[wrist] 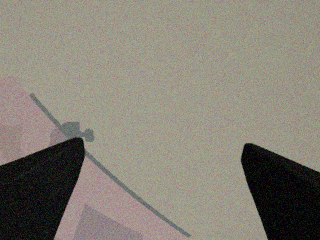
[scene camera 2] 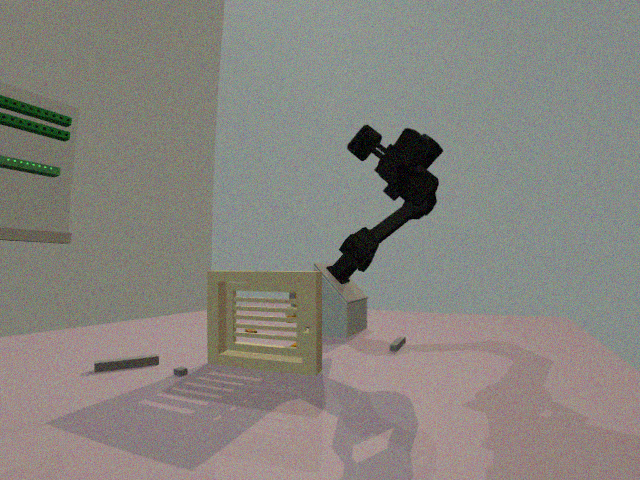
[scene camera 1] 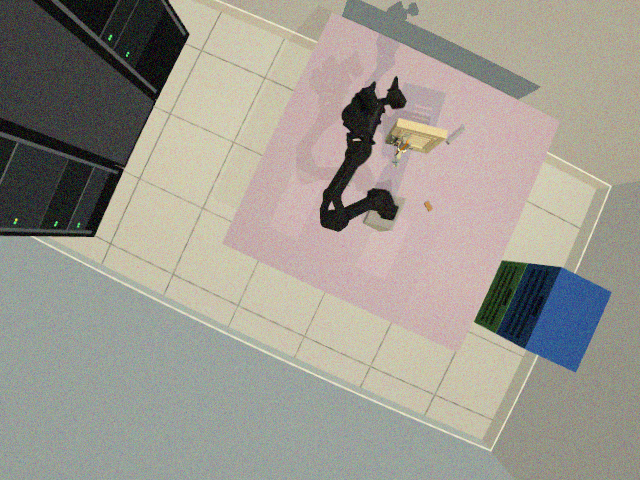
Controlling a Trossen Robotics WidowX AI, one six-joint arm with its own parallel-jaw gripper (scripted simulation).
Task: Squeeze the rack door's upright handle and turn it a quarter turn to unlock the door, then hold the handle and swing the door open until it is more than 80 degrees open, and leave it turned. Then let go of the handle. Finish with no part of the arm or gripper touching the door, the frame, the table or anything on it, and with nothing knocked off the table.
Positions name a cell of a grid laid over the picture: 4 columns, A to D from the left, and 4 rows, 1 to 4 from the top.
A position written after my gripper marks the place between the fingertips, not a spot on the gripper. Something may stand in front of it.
my gripper: wrist C3; scene camera 2 C2; scene camera 1 C1
